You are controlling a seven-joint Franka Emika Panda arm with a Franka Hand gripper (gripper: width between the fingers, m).
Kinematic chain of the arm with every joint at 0, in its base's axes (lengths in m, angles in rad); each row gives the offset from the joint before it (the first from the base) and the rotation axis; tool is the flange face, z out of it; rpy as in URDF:
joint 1: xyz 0 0 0.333 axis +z
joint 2: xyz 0 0 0 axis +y
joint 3: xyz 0 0 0.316 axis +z
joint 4: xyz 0.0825 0 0 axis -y
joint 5: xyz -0.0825 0 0.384 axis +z
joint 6: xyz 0 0 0 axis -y
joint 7: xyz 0.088 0 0 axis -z
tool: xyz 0 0 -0.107 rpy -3.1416 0 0
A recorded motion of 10 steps. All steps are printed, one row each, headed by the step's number.
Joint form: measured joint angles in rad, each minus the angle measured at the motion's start. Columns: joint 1, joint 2, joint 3, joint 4, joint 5, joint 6, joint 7.
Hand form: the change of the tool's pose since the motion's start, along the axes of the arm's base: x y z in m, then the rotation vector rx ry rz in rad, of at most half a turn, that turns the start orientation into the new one. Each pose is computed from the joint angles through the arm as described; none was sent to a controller.
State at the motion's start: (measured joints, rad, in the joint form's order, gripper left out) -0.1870 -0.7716 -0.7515 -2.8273 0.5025 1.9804 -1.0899
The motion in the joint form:
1: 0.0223 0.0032 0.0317 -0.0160 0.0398 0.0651 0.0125
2: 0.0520 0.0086 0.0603 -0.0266 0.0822 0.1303 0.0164
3: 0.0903 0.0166 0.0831 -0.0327 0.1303 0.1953 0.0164
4: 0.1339 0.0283 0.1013 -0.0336 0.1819 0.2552 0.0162
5: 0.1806 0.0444 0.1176 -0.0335 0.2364 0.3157 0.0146
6: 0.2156 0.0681 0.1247 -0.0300 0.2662 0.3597 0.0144
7: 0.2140 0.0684 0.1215 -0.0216 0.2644 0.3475 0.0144
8: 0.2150 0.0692 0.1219 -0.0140 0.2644 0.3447 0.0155
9: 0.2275 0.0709 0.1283 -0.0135 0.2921 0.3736 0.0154
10: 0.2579 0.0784 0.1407 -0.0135 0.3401 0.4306 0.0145
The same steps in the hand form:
1: 0.0115 0.0085 -0.0006 -0.0148 -0.0021 -0.0250
2: 0.0235 0.0168 -0.0002 -0.0320 -0.0117 -0.0447
3: 0.0360 0.0252 0.0005 -0.0442 -0.0251 -0.0633
4: 0.0486 0.0337 0.0015 -0.0497 -0.0369 -0.0808
5: 0.0609 0.0429 0.0012 -0.0532 -0.0445 -0.0989
6: 0.0697 0.0482 -0.0021 -0.0628 -0.0377 -0.1107
7: 0.0703 0.0462 0.0007 -0.0582 -0.0413 -0.1077
8: 0.0717 0.0449 0.0036 -0.0592 -0.0456 -0.1078
9: 0.0753 0.0463 0.0051 -0.0585 -0.0537 -0.1293
10: 0.0826 0.0514 0.0060 -0.0626 -0.0632 -0.1615

